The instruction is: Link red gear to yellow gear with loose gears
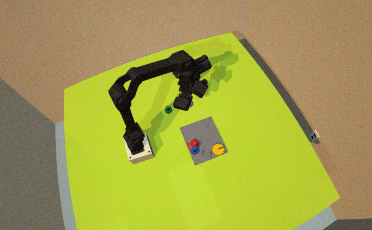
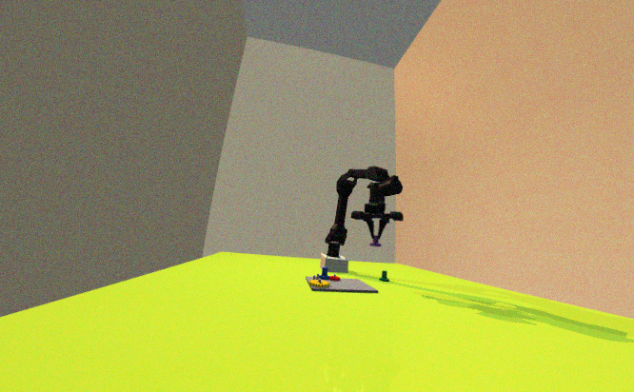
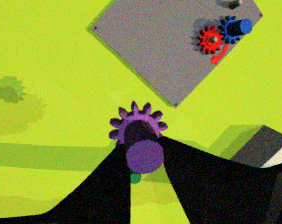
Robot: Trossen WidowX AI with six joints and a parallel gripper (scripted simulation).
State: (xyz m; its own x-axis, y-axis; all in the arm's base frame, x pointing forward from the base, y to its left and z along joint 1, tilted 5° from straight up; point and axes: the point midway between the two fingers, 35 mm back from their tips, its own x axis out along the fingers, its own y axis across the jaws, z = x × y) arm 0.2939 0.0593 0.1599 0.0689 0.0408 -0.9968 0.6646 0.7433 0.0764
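My gripper tip is now 50 mm past the blue gear, 170 mm to the left of it and 140 mm above it. From my gripper tip the other things lie so: purple gear: 10 mm below; green gear: 90 mm behind, 90 mm to the left, 150 mm below; red gear: 40 mm behind, 140 mm to the right, 150 mm below.
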